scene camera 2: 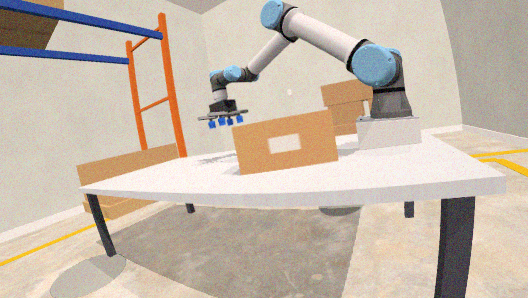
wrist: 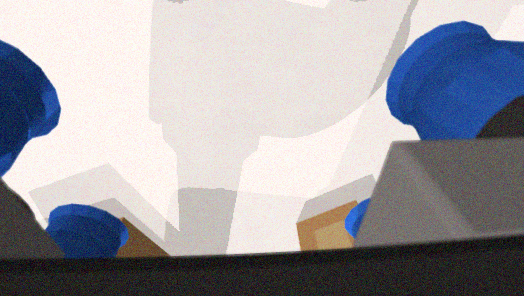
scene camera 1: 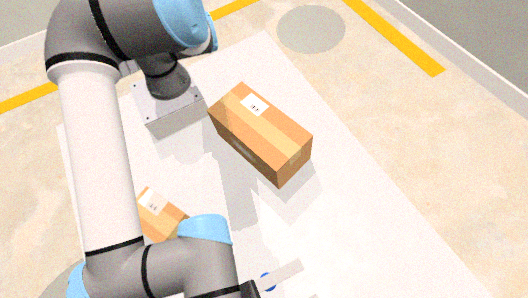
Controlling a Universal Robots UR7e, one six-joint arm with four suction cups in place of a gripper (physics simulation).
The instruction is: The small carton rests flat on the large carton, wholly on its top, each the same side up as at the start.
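Where they show: hand, tool point: [scene camera 2: 226, 125] [wrist: 231, 169]; arm's base, link origin: [scene camera 2: 391, 116] [scene camera 1: 170, 84].
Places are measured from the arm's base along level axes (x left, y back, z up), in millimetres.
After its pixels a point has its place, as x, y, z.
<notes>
The large carton [scene camera 1: 260, 135] {198, -375, 58} [scene camera 2: 257, 157] {309, -383, -47} [wrist: 137, 241] {176, -455, -76} is a long brown box. It lies flat on the white table, with a tape strip and white label on its top. The small carton [scene camera 1: 165, 218] {-143, -456, -18} [wrist: 327, 235] {-126, -493, -53} rests on the table apart from it, label up, partly covered by the arm in scene camera 1. It does not show in scene camera 2. My gripper [scene camera 2: 226, 121] {-4, -765, 82} has four blue suction cups. It hangs level above the table, away from both cartons, with nothing on the cups. In scene camera 1 part of the gripper shows at the bottom edge.
The arm's base stands on a grey block [scene camera 1: 175, 120] {-30, -130, -36} [scene camera 2: 390, 134] {81, -8, -54} on the white table [scene camera 1: 360, 200] {397, -632, -94} [scene camera 2: 425, 170] {382, 64, -94}, near the large carton. An orange and blue rack [scene camera 2: 172, 100] stands behind the table. Other boxes [scene camera 2: 345, 119] are stacked behind, and more lie on the floor at the left.
</notes>
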